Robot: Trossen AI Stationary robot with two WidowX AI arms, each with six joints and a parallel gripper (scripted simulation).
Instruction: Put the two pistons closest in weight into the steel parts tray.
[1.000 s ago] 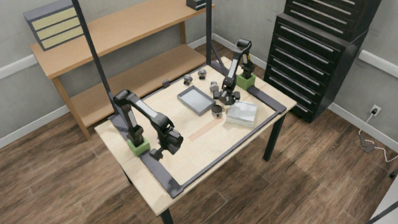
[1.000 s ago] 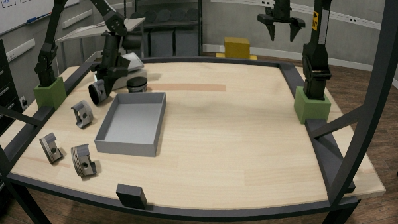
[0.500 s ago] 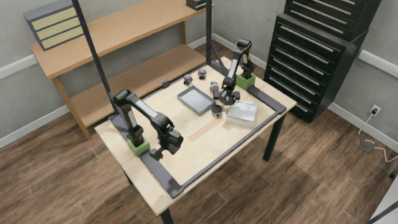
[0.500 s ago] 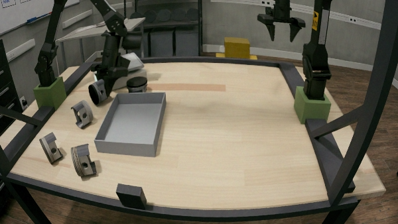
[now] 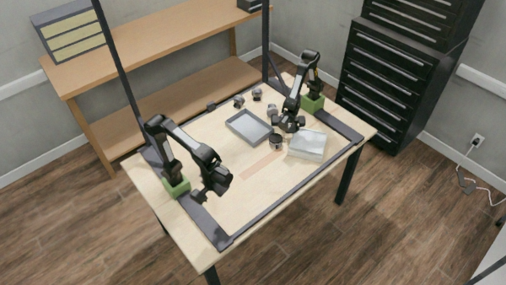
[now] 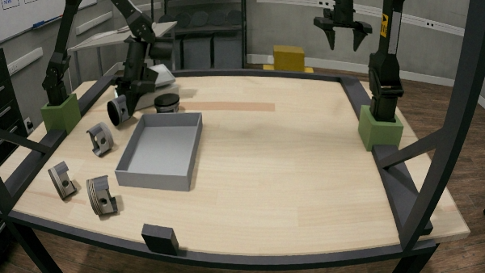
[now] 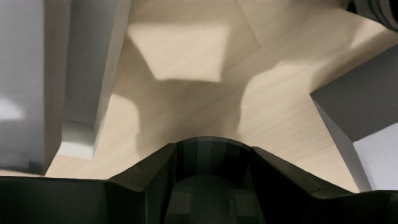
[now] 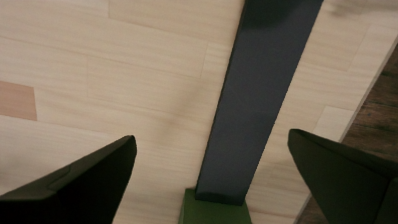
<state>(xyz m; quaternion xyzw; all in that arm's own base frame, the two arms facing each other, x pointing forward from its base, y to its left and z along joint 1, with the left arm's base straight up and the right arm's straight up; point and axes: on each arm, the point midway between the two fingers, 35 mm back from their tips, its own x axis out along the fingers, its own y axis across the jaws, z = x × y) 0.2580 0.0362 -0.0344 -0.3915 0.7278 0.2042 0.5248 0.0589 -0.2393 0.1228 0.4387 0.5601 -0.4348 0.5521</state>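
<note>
Now: the grey pan 160 mm ahead of my left hand. The rest, counted from my left hand: white scale: 160 mm ahead, 10 mm to the left, 20 mm below; then steel parts tray: 150 mm behind, 150 mm to the right, 50 mm below.
</note>
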